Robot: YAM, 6 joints.
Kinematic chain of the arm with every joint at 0, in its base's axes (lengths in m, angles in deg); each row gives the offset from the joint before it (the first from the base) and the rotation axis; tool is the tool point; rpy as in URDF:
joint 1: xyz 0 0 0.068 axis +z
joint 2: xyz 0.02 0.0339 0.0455 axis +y
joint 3: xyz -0.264 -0.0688 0 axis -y
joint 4: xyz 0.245 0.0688 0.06 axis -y
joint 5: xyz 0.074 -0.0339 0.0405 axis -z
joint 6: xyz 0.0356 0 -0.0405 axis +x
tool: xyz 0 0 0 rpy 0 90 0
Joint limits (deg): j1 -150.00..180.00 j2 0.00..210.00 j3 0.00..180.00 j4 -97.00..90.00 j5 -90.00..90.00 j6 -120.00..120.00
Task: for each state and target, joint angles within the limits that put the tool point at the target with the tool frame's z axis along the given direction. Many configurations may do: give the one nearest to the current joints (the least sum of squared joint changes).
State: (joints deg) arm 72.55 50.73 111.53 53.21 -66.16 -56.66
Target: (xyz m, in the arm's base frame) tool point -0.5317 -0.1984 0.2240 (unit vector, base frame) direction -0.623 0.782 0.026
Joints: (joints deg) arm 23.94 6.34 155.80 24.65 -75.32 -56.66
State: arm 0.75 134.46 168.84 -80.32 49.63 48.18
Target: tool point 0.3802 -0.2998 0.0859 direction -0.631 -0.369 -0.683
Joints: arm -35.45 162.78 145.91 -96.84 41.78 48.18
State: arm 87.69 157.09 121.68 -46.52 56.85 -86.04
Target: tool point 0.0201 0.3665 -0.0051 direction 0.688 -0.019 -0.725
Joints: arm 90.69 137.24 71.73 -26.64 43.47 -86.04
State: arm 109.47 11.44 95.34 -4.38 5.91 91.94
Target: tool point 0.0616 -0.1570 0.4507 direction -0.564 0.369 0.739
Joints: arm 115.64 0.11 74.13 -21.99 -20.41 91.94
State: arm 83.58 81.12 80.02 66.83 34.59 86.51
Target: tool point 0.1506 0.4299 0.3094 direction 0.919 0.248 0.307
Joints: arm 74.36 116.81 82.12 66.94 54.88 86.51
